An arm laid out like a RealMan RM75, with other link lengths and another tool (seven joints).
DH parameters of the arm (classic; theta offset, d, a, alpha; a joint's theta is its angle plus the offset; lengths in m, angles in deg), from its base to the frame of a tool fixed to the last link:
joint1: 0 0.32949 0 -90
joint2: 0 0 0 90
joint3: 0 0.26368 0 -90
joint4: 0 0 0 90
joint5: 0 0.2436 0 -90
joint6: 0 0 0 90
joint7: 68 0.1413 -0.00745 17.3
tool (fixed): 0 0.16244 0 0
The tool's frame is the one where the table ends.
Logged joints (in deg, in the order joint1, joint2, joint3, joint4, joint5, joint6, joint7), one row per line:
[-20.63 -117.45 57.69 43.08 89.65 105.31 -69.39]
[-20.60 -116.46 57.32 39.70 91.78 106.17 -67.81]
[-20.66 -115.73 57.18 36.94 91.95 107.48 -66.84]
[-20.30 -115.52 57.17 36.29 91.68 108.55 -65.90]
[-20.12 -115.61 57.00 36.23 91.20 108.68 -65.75]
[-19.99 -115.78 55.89 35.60 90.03 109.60 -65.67]
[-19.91 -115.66 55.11 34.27 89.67 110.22 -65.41]
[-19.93 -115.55 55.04 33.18 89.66 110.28 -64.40]
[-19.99 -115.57 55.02 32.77 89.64 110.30 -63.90]
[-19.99 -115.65 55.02 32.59 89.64 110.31 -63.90]
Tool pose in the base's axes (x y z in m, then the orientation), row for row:
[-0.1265 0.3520 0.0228 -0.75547 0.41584 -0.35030 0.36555]
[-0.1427 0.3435 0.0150 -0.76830 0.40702 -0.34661 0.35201]
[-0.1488 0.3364 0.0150 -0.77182 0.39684 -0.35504 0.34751]
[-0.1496 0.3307 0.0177 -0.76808 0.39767 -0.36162 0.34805]
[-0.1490 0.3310 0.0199 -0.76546 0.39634 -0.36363 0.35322]
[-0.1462 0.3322 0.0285 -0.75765 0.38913 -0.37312 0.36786]
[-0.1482 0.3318 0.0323 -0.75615 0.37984 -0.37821 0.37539]
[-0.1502 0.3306 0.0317 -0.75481 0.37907 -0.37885 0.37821]
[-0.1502 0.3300 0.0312 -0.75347 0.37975 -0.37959 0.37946]
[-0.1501 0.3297 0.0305 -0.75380 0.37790 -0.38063 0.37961]
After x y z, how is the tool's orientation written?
As a quaternion, x y z w.
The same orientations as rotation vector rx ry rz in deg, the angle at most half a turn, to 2 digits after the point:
[-111.29 61.26 -51.60]
[-113.92 60.35 -51.39]
[-114.68 58.97 -52.76]
[-114.10 59.07 -53.72]
[-113.43 58.73 -53.88]
[-111.49 57.26 -54.90]
[-110.87 55.69 -55.46]
[-110.53 55.51 -55.48]
[-110.27 55.57 -55.55]
[-110.31 55.30 -55.70]

